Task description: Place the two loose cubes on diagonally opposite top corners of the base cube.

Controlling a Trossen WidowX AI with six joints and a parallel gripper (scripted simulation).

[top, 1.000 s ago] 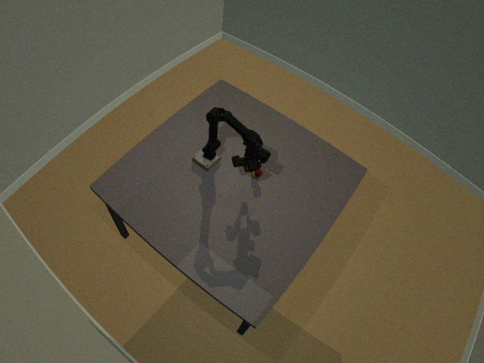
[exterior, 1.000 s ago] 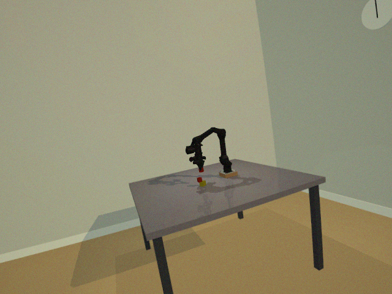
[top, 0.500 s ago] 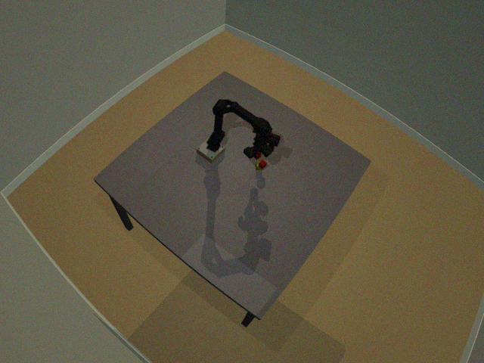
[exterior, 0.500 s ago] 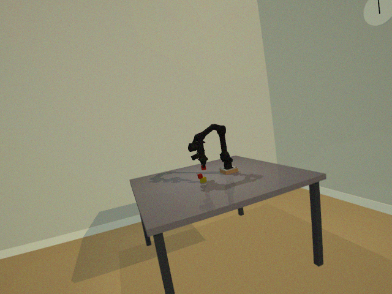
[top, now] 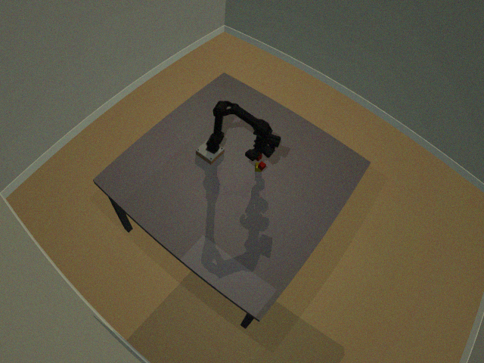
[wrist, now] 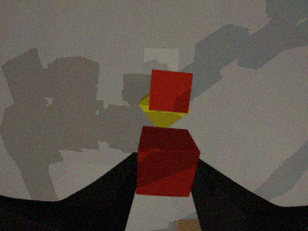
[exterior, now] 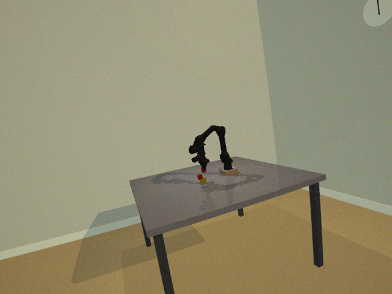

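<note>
Now: the yellow base cube 90 mm below my gripper tip, 20 mm ahead of it and 10 mm to the right of it.
</note>
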